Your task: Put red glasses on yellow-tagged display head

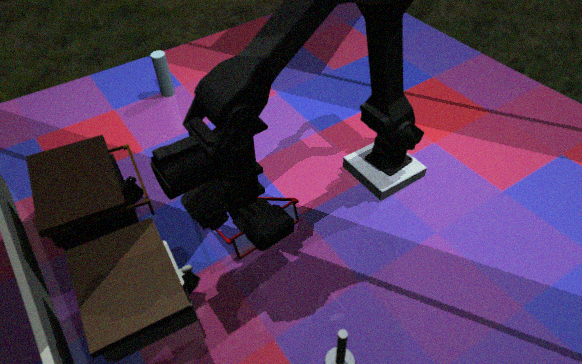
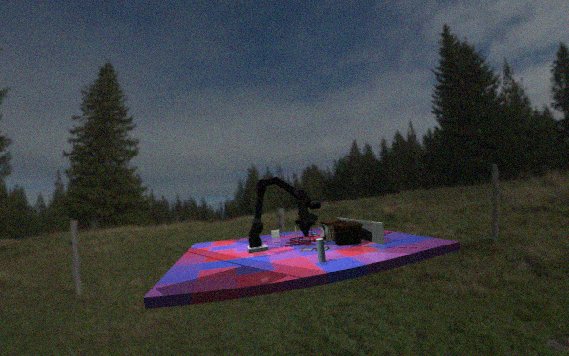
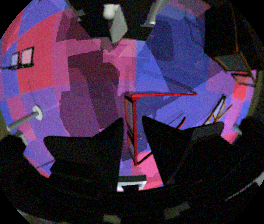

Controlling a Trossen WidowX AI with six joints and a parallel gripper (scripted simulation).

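Now: the white post 23 cm to the left of my gripper tip, 2 cm below it and 2 cm ahead of it. Round my gripper tip: pale wall panel: 28 cm ahead, 13 cm to the right, 1 cm above.
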